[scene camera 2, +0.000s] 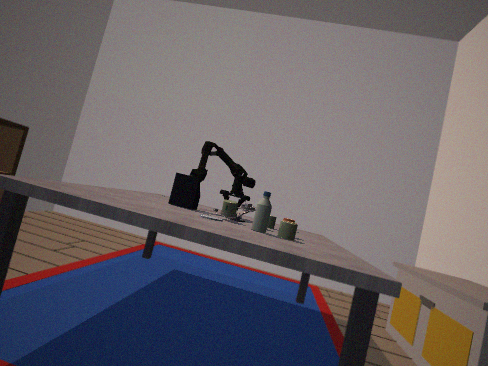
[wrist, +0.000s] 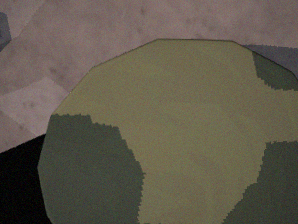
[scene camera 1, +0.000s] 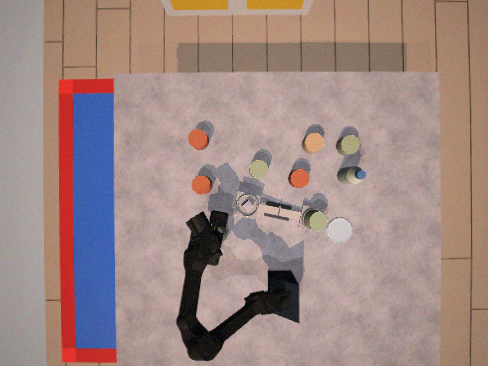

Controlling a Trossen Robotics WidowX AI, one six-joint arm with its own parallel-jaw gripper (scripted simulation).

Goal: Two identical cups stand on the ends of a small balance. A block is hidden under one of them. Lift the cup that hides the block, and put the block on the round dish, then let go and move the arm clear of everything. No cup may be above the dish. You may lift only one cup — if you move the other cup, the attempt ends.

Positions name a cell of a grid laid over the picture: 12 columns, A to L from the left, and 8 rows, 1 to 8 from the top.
A balance (scene camera 1: F5) is 107 cm from the lens.
